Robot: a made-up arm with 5 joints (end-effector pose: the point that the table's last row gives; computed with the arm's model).
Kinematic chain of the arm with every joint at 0, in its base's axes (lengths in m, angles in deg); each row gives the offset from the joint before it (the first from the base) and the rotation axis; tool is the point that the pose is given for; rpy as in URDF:
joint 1: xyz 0.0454 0 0.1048 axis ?
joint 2: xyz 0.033 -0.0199 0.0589 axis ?
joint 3: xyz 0.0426 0 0.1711 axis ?
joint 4: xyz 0.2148 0 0.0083 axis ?
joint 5: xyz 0.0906 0.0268 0 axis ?
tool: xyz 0 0 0 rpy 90 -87.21 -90
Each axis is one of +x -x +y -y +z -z.
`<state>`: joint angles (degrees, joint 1 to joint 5).
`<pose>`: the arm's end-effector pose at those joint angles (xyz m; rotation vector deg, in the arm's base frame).
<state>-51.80 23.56 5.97 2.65 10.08</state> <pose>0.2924 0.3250 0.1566 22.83 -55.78 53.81</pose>
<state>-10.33 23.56 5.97 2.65 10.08</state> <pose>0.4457 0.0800 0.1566 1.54 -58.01 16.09</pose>
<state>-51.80 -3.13 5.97 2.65 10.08</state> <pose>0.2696 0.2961 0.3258 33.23 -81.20 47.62</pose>
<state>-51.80 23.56 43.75 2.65 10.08</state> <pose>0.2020 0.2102 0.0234 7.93 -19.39 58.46</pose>
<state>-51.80 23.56 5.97 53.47 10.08</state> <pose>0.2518 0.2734 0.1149 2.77 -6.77 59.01</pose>
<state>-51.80 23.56 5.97 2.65 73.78</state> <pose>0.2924 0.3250 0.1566 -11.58 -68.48 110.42</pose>
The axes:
joint 1: -z
joint 2: +y
joint 3: +y
joint 4: +y
joint 5: -x

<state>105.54 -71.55 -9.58 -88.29 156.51</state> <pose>0.1003 0.1715 0.4884 79.24 -65.63 34.88</pose>
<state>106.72 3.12 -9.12 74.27 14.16</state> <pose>-0.0433 -0.3191 0.2788 -20.95 -12.56 -94.09</pose>
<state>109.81 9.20 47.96 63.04 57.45</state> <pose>-0.0092 -0.1720 0.0715 31.09 4.24 -53.83</pose>
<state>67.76 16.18 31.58 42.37 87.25</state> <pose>0.1547 -0.2491 0.0721 0.13 0.03 16.70</pose>
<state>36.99 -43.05 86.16 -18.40 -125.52</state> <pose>0.2030 -0.1101 0.1392 65.05 -63.57 -140.81</pose>
